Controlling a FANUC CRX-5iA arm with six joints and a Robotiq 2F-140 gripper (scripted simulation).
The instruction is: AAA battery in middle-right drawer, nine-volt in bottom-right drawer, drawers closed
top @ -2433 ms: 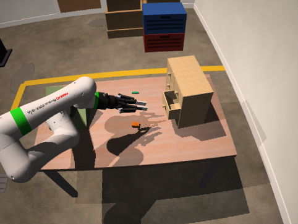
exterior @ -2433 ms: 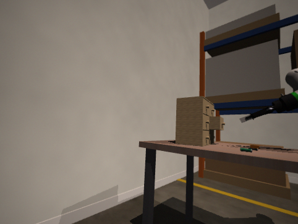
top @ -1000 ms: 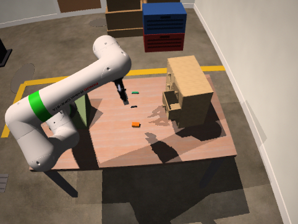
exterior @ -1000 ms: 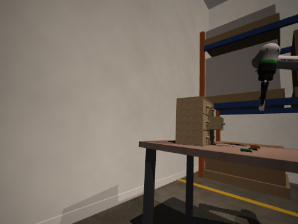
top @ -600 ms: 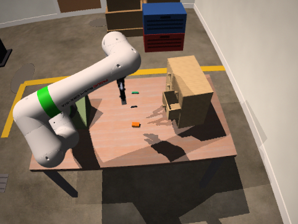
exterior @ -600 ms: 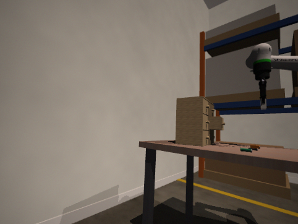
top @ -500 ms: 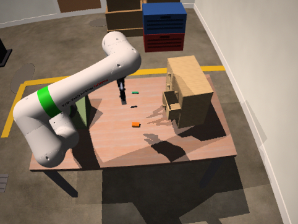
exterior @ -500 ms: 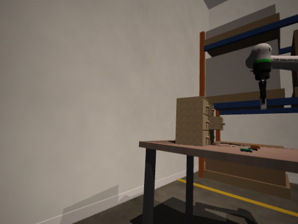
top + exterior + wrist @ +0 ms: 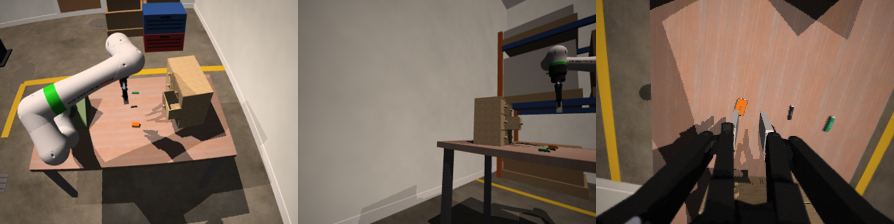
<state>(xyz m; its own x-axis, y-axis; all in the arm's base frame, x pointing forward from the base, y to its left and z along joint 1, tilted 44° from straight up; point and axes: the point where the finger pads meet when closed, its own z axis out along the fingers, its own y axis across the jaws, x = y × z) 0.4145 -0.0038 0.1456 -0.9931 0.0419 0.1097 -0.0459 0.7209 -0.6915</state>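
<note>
Now: hand 25 cm above the dark item, 13 cm to the right of it and 4 cm short of it. From my hand the other things lie so: orange nine-volt battery: 25 cm below, 3 cm ahead, 2 cm to the right; then green AAA battery: 26 cm to the left, 25 cm below, 6 cm ahead.
</note>
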